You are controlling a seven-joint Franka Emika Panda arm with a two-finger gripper.
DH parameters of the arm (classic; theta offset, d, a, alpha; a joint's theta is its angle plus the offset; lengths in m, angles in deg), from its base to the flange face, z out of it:
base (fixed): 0 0 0 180
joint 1: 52.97 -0.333 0 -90
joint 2: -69.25 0 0 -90
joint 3: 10.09 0.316 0.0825 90
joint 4: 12.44 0 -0.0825 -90
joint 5: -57.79 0.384 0 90
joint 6: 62.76 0 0.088 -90
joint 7: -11.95 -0.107 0 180
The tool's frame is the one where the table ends.
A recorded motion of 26 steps. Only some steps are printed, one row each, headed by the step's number.
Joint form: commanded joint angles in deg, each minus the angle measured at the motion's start. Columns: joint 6, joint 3, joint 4, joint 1, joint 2, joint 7, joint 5.
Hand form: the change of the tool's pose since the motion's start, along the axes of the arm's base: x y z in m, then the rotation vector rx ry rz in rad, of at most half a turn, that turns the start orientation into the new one. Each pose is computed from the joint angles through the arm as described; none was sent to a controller.
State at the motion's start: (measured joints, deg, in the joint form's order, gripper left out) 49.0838 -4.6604 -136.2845 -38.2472 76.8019 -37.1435 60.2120
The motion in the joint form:
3: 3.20 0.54 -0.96 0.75 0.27 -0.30 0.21
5: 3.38 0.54 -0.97 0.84 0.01 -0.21 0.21
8: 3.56 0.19 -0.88 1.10 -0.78 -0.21 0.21
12: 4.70 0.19 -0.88 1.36 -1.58 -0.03 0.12
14: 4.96 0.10 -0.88 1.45 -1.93 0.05 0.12
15: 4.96 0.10 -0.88 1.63 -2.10 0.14 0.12
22: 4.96 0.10 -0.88 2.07 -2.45 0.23 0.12
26: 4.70 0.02 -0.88 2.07 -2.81 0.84 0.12
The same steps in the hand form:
3: 0.0019 -0.0021 -0.0009 -0.0070 -0.0429 -0.0123
5: 0.0026 -0.0031 -0.0030 -0.0063 -0.0415 -0.0124
8: 0.0038 -0.0090 -0.0089 -0.0030 -0.0330 -0.0231
12: 0.0069 -0.0122 -0.0143 -0.0043 -0.0390 -0.0243
14: 0.0077 -0.0141 -0.0170 -0.0034 -0.0376 -0.0262
15: 0.0076 -0.0158 -0.0185 -0.0026 -0.0348 -0.0278
22: 0.0075 -0.0198 -0.0216 -0.0010 -0.0290 -0.0339
26: 0.0074 -0.0205 -0.0251 0.0024 -0.0190 -0.0246

